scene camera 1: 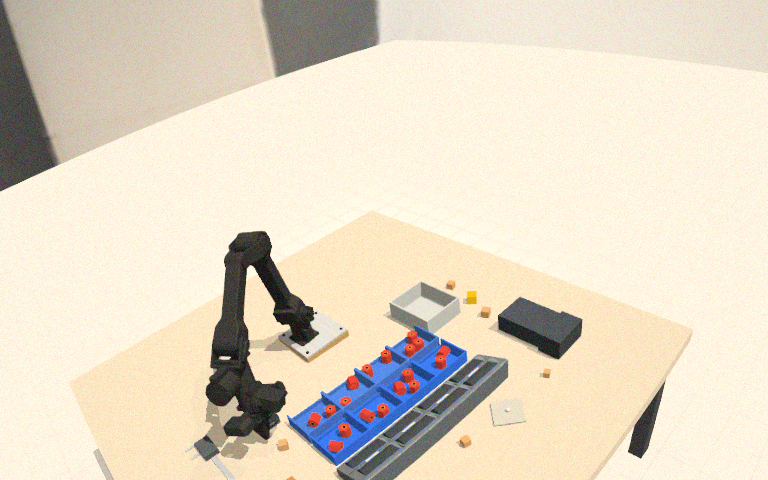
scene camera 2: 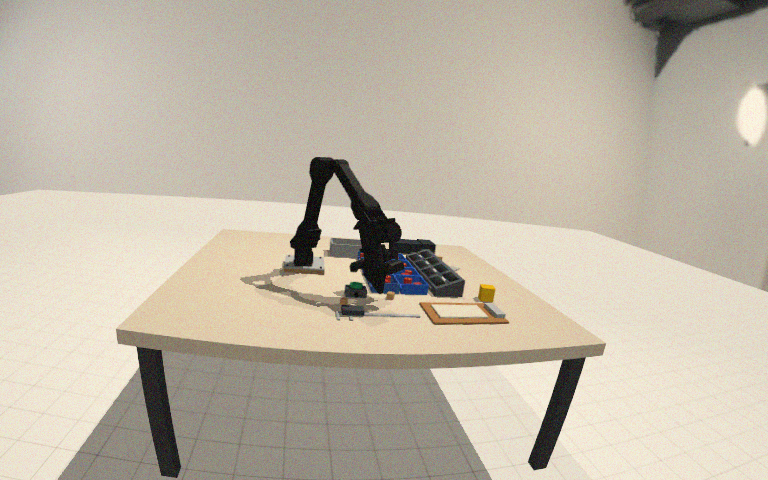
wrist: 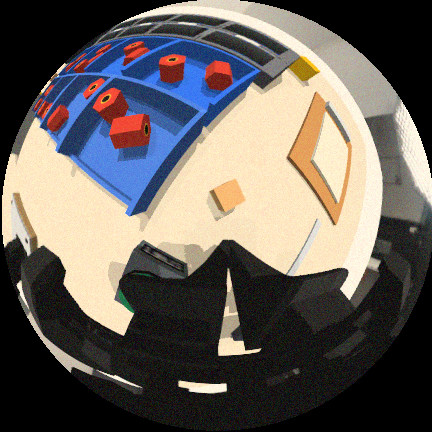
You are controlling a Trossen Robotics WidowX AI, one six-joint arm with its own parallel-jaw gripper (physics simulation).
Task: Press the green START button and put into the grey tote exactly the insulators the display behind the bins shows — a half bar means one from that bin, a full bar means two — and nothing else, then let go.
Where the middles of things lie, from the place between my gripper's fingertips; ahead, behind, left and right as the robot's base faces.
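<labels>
The dark display (scene camera 1: 408,454) is 27 cm to the left of my hand, 26 cm ahead of it and 1 cm above it. Then there is the black box (scene camera 1: 553,333), which is 67 cm to the left of my hand, 31 cm ahead of it and 1 cm above it. The grey tote (scene camera 1: 424,305) is 58 cm to the left of my hand and 1 cm above it.
</labels>
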